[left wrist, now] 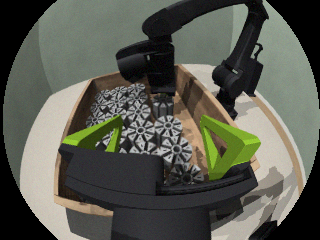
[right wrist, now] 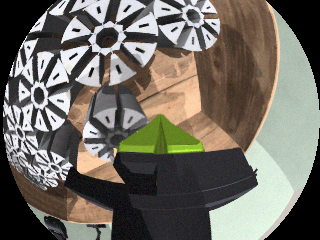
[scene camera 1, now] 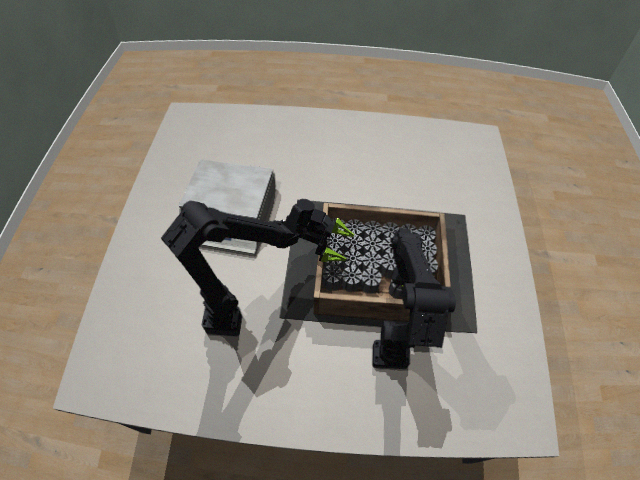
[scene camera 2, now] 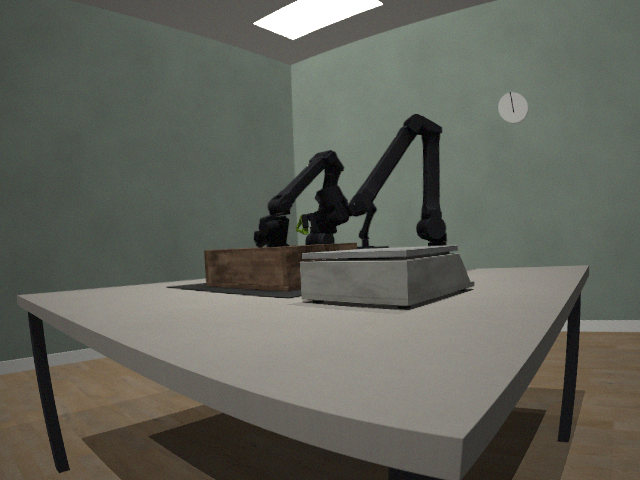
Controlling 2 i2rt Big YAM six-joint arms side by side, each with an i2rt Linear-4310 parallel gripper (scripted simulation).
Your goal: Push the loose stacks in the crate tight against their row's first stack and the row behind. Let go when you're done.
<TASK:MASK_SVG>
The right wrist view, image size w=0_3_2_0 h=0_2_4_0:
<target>my right gripper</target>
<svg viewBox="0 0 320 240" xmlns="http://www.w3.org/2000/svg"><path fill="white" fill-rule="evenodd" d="M69 168L64 187L76 193L77 196L83 197L89 203L113 212L111 240L212 240L209 211L232 203L233 200L239 199L239 197L259 185L252 165L248 164L241 148L205 152L204 145L200 140L189 135L183 129L176 127L163 113L157 115L151 123L121 141L119 147L117 147L113 168L116 169L116 172L119 173L125 184L95 179L95 177L81 175L75 167Z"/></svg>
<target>stack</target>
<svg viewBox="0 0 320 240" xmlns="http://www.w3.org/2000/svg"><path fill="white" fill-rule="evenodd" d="M121 84L117 84L117 87L119 87L117 89L117 99L115 96L115 85L104 85L104 87L99 88L97 95L96 92L93 93L87 117L85 117L83 131L85 148L93 156L97 153L97 159L104 161L115 160L113 148L117 149L120 141L127 139L127 137L133 135L133 133L149 123L140 104L137 104L139 101L136 101L137 99L133 96L131 89Z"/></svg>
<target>stack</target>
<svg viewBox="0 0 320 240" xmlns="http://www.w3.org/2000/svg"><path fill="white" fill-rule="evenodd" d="M68 120L65 120L55 131L52 131L52 127L49 131L45 131L43 139L40 141L39 149L36 152L36 161L39 161L41 169L45 172L49 169L48 175L56 177L56 179L60 179L60 176L63 180L67 179L71 165L77 169L77 152L79 152L80 136L76 128L72 129L73 124L69 123Z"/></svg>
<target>stack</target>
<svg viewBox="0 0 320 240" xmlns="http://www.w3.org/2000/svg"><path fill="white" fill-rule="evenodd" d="M63 49L53 49L53 51L37 53L36 56L32 56L29 59L28 63L25 64L23 73L21 73L25 77L20 79L19 99L21 101L25 97L32 95L21 109L23 109L29 123L32 124L33 119L36 117L35 127L40 129L40 131L49 131L51 127L52 131L55 131L64 123L73 101L76 100L84 85L75 79L87 65L69 75L65 71L63 61L61 61L60 51L63 51Z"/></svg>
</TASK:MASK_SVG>
